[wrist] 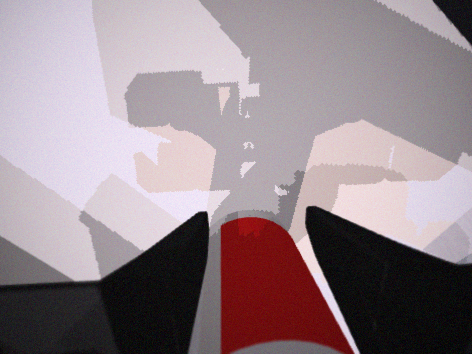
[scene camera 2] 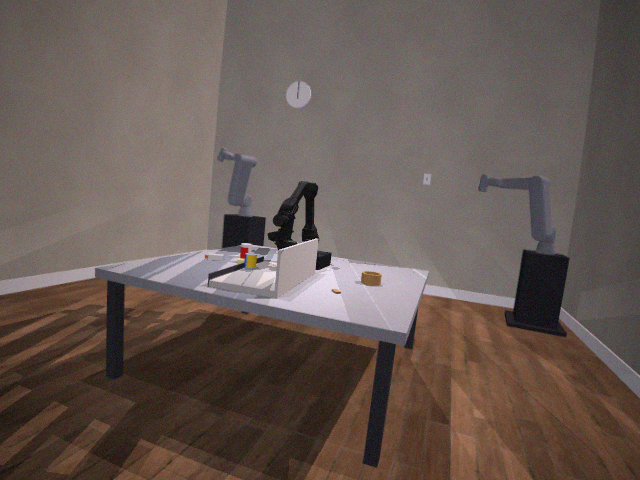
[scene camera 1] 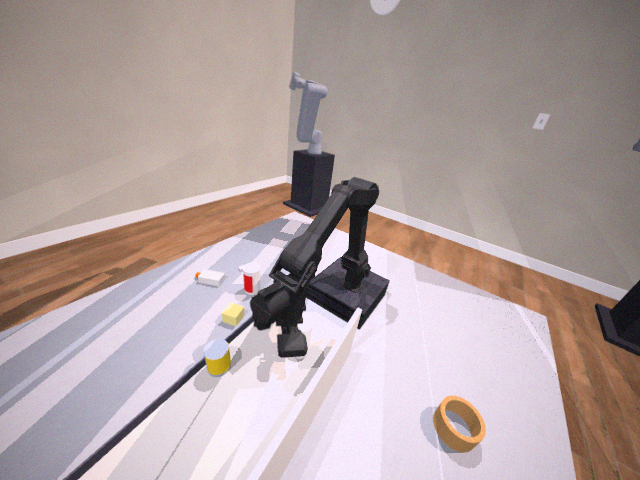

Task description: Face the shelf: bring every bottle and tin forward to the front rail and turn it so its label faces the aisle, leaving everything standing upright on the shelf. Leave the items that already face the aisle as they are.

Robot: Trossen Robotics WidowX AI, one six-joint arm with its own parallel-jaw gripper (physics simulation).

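Where they show: gripper, fingertip midpoint: (wrist: 256, 217); arm's base, origin of the base link: (scene camera 1: 352, 284).
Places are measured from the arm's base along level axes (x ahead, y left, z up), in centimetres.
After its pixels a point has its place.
My gripper (scene camera 1: 291, 344) {x 32.8, y 1.0, z -0.2 cm} (scene camera 2: 282, 242) (wrist: 256, 217) {x 32.8, y 1.0, z -0.2 cm} is shut on a grey tin with a red label (wrist: 266, 281) {x 32.1, y 1.5, z 2.9 cm}, held low over the white shelf board (scene camera 1: 237, 410) {x 49.3, y 4.2, z -4.8 cm}. In the wrist view the tin fills the space between the two black fingers, with the red label showing. In the scene views the fingers hide the tin. A yellow tin with a grey lid (scene camera 1: 217, 356) {x 47.5, y -5.6, z 2.2 cm} (scene camera 2: 251, 260) {x 48.7, y -5.7, z -0.3 cm} stands by the dark front rail (scene camera 1: 151, 410) {x 61.8, y -7.8, z -3.9 cm}. A white tin with a red label (scene camera 1: 250, 278) {x 24.4, y -25.5, z 0.0 cm} (scene camera 2: 245, 250) {x 24.9, y -26.1, z -0.6 cm} stands upright beyond the rail.
A yellow block (scene camera 1: 233, 314) {x 35.5, y -18.7, z -3.6 cm} and a lying white bottle with an orange cap (scene camera 1: 210, 277) {x 31.5, y -39.9, z -4.6 cm} are left of the rail. The shelf's upright back panel (scene camera 1: 328, 376) {x 34.2, y 16.0, z 4.1 cm} (scene camera 2: 296, 267) {x 51.9, y 19.3, z 1.0 cm} is right of my gripper. A tan tape ring (scene camera 1: 459, 423) {x 13.4, y 43.5, z -7.2 cm} (scene camera 2: 370, 277) {x 21.5, y 43.2, z -3.7 cm} lies far right.
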